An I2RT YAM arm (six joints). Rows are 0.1 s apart.
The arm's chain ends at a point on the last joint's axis. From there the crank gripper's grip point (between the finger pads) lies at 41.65 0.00 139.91 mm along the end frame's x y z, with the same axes.
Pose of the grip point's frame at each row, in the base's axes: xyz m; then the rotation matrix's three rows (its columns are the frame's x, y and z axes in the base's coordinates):
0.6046, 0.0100, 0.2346; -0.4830, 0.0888, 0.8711; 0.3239, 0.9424, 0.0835; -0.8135, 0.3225, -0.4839
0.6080, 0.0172, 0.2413; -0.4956, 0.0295, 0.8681; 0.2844, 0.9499, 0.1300; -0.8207, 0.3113, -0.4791
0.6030, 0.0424, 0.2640; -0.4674, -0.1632, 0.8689; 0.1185, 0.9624, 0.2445; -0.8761, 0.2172, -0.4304
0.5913, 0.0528, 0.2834; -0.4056, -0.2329, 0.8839; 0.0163, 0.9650, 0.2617; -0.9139, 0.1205, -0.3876
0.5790, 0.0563, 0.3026; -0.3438, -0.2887, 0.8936; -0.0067, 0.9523, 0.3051; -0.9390, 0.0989, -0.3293
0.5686, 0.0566, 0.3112; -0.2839, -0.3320, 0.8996; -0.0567, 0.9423, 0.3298; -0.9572, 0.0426, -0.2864
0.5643, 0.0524, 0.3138; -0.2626, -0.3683, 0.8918; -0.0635, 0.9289, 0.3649; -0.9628, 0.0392, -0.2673
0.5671, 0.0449, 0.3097; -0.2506, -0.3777, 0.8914; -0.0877, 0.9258, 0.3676; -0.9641, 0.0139, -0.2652
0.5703, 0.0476, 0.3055; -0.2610, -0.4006, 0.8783; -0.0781, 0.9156, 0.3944; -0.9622, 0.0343, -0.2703
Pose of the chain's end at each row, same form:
0.5028, -0.0152, 0.3362; -0.4830, 0.0888, 0.8711; 0.3239, 0.9424, 0.0835; -0.8135, 0.3225, -0.4839
0.5072, -0.0128, 0.3425; -0.4956, 0.0295, 0.8681; 0.2844, 0.9499, 0.1300; -0.8207, 0.3113, -0.4791
0.5009, 0.0033, 0.3607; -0.4674, -0.1632, 0.8689; 0.1185, 0.9624, 0.2445; -0.8761, 0.2172, -0.4304
0.4845, 0.0155, 0.3757; -0.4056, -0.2329, 0.8839; 0.0163, 0.9650, 0.2617; -0.9139, 0.1205, -0.3876
0.4683, 0.0139, 0.3878; -0.3438, -0.2887, 0.8936; -0.0067, 0.9523, 0.3051; -0.9390, 0.0989, -0.3293
0.4546, 0.0128, 0.3911; -0.2839, -0.3320, 0.8996; -0.0567, 0.9423, 0.3298; -0.9572, 0.0426, -0.2864
0.4505, 0.0040, 0.3913; -0.2626, -0.3683, 0.8918; -0.0635, 0.9289, 0.3649; -0.9628, 0.0392, -0.2673
0.4528, -0.0029, 0.3870; -0.2506, -0.3777, 0.8914; -0.0877, 0.9258, 0.3676; -0.9641, 0.0139, -0.2652
0.4583, -0.0043, 0.3834; -0.2610, -0.4006, 0.8783; -0.0781, 0.9156, 0.3944; -0.9622, 0.0343, -0.2703

